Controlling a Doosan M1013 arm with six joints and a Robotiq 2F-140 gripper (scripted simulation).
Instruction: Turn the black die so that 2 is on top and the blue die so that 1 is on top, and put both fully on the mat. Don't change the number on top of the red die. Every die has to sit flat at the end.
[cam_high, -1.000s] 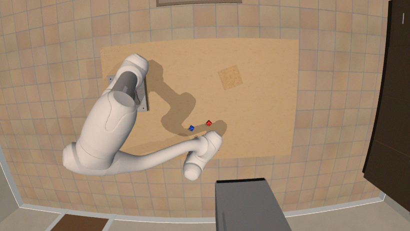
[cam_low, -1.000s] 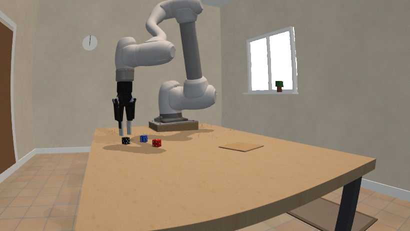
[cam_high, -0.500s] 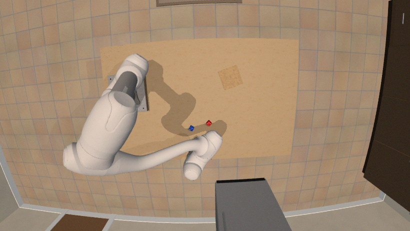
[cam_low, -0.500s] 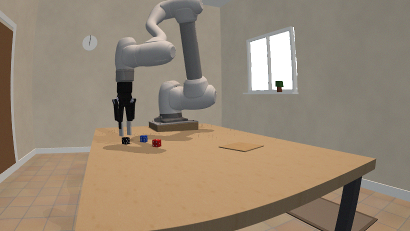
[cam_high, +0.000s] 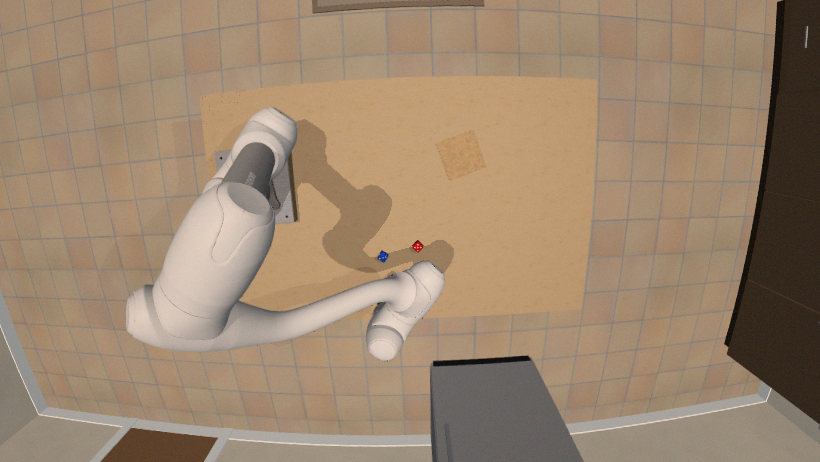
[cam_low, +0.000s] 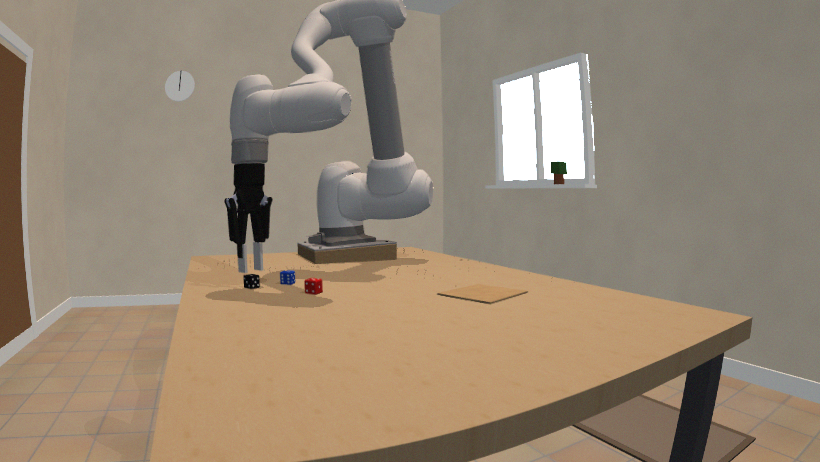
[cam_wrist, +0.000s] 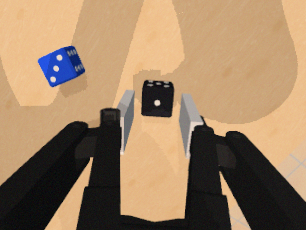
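Now: hand 60 mm above the black die. Round my hand: red die 120 mm ahead, 110 mm to the left, 60 mm below; then blue die 10 mm behind, 100 mm to the left, 60 mm below; then cork mat 330 mm ahead, 410 mm to the left, 70 mm below.
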